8 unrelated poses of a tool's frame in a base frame.
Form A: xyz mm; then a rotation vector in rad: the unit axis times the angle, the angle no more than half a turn.
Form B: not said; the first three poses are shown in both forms.
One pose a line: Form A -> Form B
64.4 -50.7 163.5 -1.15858 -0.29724 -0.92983 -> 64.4 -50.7 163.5 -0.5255 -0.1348 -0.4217 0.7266
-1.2 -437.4 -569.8 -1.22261 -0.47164 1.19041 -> -1.2 -437.4 -569.8 -0.5345 -0.2062 0.5205 0.6331
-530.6 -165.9 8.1 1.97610 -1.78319 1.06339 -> -530.6 -165.9 8.1 0.6829 -0.6162 0.3675 0.1372
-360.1 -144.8 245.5 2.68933 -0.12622 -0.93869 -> -360.1 -144.8 245.5 0.9333 -0.0438 -0.3258 0.1447
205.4 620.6 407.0 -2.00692 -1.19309 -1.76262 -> 205.4 620.6 407.0 -0.6820 -0.4055 -0.5990 0.1079
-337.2 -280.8 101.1 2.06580 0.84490 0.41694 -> -337.2 -280.8 101.1 0.8249 0.3374 0.1665 0.4219
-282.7 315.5 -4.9 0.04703 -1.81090 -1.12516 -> -282.7 315.5 -4.9 0.0193 -0.7434 -0.4619 0.4834
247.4 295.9 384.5 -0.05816 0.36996 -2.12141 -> 247.4 295.9 384.5 -0.0238 0.1512 -0.8672 0.4739
